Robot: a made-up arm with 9 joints.
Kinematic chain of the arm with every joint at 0, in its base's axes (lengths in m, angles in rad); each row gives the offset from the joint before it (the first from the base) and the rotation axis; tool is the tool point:
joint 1: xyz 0 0 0.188 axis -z
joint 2: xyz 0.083 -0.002 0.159 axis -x
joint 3: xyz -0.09 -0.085 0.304 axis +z
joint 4: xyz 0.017 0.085 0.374 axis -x
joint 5: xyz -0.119 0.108 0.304 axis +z
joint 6: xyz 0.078 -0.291 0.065 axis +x
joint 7: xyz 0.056 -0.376 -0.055 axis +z
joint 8: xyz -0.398 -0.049 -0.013 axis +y
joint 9: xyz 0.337 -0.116 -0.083 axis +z
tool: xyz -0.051 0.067 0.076
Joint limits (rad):
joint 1: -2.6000..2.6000
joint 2: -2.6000..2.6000
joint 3: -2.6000..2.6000
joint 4: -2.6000..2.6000
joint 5: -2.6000..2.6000
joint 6: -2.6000..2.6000
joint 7: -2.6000..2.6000
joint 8: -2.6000..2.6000
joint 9: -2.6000..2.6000
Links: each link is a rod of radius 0.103 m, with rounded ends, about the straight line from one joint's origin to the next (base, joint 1, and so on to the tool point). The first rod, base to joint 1, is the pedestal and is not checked.
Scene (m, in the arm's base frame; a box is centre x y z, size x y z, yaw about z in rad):
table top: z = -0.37
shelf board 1: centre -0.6 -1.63 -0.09 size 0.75 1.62 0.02 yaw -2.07
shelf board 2: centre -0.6 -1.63 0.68 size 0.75 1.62 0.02 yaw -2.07
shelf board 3: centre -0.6 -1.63 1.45 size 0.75 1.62 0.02 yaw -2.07
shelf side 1: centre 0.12 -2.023 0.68 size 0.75 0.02 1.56 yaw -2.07
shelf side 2: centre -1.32 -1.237 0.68 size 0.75 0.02 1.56 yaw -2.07
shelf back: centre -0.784 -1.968 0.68 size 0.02 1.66 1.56 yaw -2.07
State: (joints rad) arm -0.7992 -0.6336 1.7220 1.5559 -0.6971 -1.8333 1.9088 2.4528 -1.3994
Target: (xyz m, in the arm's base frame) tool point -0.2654 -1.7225 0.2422
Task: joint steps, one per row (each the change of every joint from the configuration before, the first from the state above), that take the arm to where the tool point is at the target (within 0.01 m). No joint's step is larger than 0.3 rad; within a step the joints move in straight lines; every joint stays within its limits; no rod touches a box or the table.
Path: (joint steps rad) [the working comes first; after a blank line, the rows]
Joints at the target: -0.8454 -0.8271 1.9653 1.8315 -0.7482 -1.8801 1.7490 2.4514 -1.3805
Straight joint move there: touches shelf board 2.

1: -0.2179 -0.1431 -0.0868 0.0621 0.0097 -0.2556 0.0561 0.0491 0.0342
2: -0.2179 -0.1432 -0.0869 0.0620 0.0098 -0.2555 0.0561 0.0490 0.0341
3: -0.2179 -0.1431 -0.0868 0.0621 0.0097 -0.2556 0.0560 0.0491 0.0342
4: -0.0577 0.1637 0.2773 0.1489 -0.0370 0.0000 -0.1695 -0.0595 0.0226
5: -0.0576 0.1637 0.2773 0.1489 -0.0371 0.0000 -0.1695 -0.0595 0.0227
6: 0.2409 -0.0305 -0.0169 -0.0695 -0.0021 0.2400 0.0037 -0.0099 -0.0429
7: 0.2409 -0.0305 -0.0170 -0.0694 -0.0020 0.2400 0.0036 -0.0098 -0.0430
8: 0.2410 -0.0305 -0.0169 -0.0695 -0.0021 0.2399 0.0037 -0.0099 -0.0430

